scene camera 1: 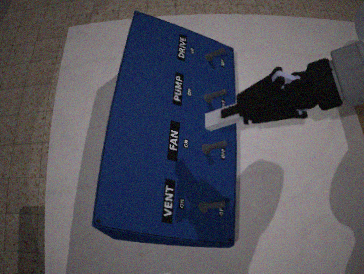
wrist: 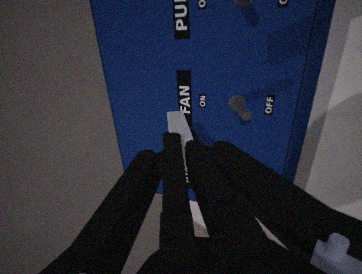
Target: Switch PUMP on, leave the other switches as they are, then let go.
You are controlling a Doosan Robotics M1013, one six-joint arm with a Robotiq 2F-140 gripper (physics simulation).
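Frame: origin at the arm's base, x ahead, y left, z up, level; millimetres.
Where they show: gripper, fingertip midpoint: [scene camera 1: 207,122] [wrist: 175,123].
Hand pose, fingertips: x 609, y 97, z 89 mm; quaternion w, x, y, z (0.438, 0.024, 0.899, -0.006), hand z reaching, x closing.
After its pixels a point has its place.
A blue panel [scene camera 1: 127,165] @(x 748, y 159, z 52 mm) [wrist: 135,75] @(x 731, y 57, z 48 mm) carries the DRIVE, PUMP, FAN and VENT switches. The grey PUMP lever [scene camera 1: 216,96] @(x 576, y -11, z 4 mm) leans to its OFF side; in the wrist view part of the PUMP lever [wrist: 243,2] @(x 587, y -12, z -7 mm) shows at the top edge. The DRIVE lever [scene camera 1: 216,56] @(x 565, y -129, z 3 mm), the FAN lever [scene camera 1: 215,147] @(x 587, y 108, z 7 mm) [wrist: 240,107] @(x 582, y 98, z 10 mm) and the VENT lever [scene camera 1: 212,206] @(x 599, y 225, z 7 mm) also lean to OFF. My gripper [scene camera 1: 215,120] @(x 609, y 97, z 89 mm) [wrist: 175,123] @(x 609, y 97, z 89 mm) is shut and empty. In the scene view its pale tips appear between the PUMP and FAN levers, nearer PUMP; contact with a lever cannot be made out.
The panel stands on a pale table top [scene camera 1: 300,180] @(x 366, y 150, z -108 mm). The arm comes in from the right in the scene view. The gripper's dark shadow falls across the panel near VENT. Tiled floor [scene camera 1: 25,100] shows beyond the table.
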